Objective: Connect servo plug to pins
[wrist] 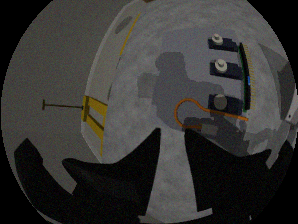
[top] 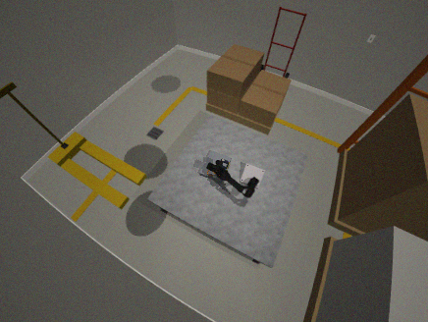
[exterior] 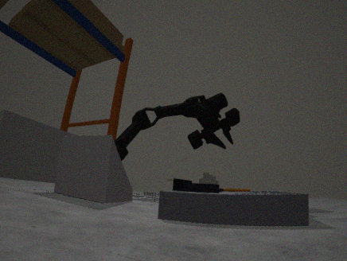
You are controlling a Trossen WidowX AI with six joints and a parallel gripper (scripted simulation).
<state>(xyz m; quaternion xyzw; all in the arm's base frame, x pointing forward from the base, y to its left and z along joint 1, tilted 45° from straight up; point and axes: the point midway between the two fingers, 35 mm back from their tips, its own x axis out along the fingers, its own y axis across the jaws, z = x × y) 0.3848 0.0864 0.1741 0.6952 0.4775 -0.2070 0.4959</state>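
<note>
The blue band is 120 mm to the right of my gripper tip, 110 mm below it and 80 mm behind it. The rest, counted from my gripper tip: grey platform: 160 mm below, 110 mm to the right, 80 mm ahead.
</note>
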